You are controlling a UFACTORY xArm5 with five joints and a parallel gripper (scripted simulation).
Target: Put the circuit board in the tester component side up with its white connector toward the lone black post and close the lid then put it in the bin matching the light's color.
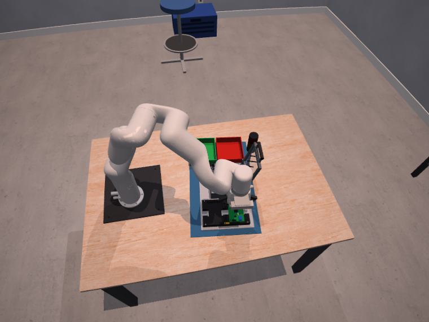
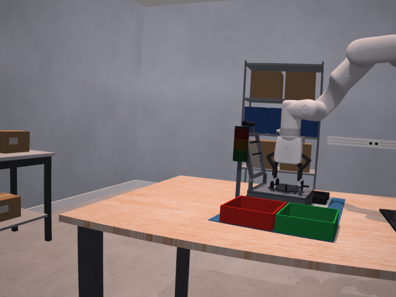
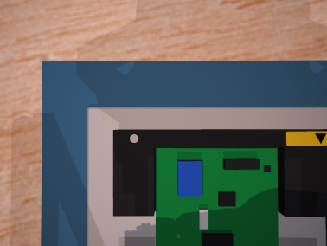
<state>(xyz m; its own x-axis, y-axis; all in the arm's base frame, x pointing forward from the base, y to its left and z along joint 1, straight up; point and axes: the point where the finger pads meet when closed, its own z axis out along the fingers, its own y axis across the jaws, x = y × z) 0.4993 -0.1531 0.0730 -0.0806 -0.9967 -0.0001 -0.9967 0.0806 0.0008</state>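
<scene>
Right now the green circuit board is 60 mm below my hand. From my hand the other things lie so: red bin 370 mm to the left, 60 mm below, 40 mm ahead; lid 160 mm to the left, 100 mm ahead, 100 mm above; green bin 380 mm to the left, 110 mm behind, 60 mm below.
</scene>
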